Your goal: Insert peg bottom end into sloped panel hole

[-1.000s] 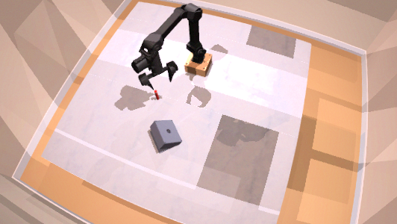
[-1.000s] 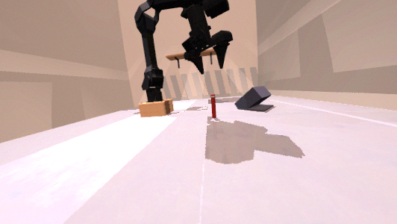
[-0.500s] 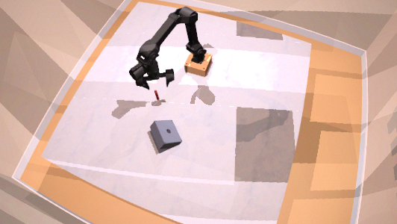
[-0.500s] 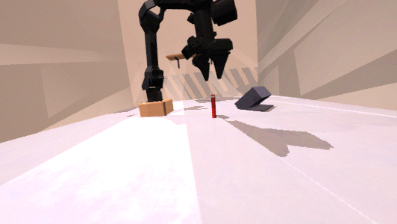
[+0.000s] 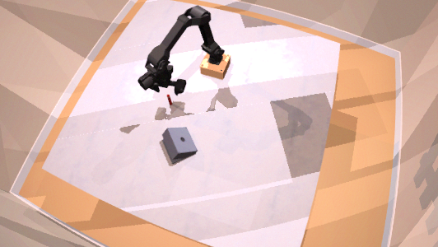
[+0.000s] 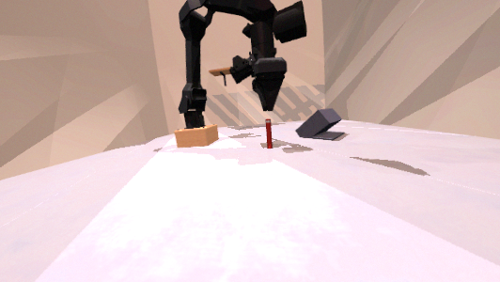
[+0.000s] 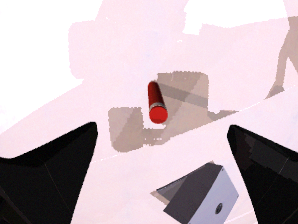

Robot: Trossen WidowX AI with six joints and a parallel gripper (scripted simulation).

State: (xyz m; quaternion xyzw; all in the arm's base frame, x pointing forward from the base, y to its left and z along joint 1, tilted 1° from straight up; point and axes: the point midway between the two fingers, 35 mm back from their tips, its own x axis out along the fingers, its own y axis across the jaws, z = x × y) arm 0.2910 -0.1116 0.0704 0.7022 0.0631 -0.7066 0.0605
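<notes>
The red peg is 40 mm below my gripper tip. From my gripper tip the other things lie so: sloped panel: 180 mm ahead, 140 mm to the left, 60 mm below.
</notes>
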